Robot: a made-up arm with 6 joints.
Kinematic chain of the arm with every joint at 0, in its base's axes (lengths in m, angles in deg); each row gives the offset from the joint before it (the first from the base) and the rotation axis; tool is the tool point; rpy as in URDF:
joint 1: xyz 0 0.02 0.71 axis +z
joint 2: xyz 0.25 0 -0.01 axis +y
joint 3: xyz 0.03 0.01 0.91 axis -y
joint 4: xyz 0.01 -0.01 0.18 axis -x
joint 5: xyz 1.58 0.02 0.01 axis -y
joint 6: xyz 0.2 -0.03 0 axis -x
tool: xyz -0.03 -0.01 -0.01 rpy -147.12 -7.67 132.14
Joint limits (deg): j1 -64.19..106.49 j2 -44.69..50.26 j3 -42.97..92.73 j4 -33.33..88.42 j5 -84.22..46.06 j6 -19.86..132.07
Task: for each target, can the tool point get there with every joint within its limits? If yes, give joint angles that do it. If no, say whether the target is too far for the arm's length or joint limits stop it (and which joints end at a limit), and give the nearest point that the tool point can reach.
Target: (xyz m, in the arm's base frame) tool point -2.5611 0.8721 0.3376
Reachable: no: joint limits stop it (at a limit: joint 1, joint 3, joint 4, joint 5, joint 6) | nearest point -0.5921 1.5203 0.3201 | short by 2.073 m
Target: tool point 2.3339 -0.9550 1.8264
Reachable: yes | joints -22.51 35.60 42.14 49.98 -1.06 59.75
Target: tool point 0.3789 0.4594 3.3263
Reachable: yes | joints 51.23 1.43 78.85 1.65 -34.63 100.32
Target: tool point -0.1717 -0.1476 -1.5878
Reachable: no: joint limits stop it (at a limit: joint 1, joint 2, joint 3) | nearest point 0.3994 -0.8566 -0.4728 | short by 1.439 m
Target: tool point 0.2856 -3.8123 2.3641
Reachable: no: too far | nearest point 1.0003 -2.3238 1.9276 | short by 1.708 m
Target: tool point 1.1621 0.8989 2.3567
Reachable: yes | joints 38.97 -23.81 -0.32 26.52 -23.48 -2.87
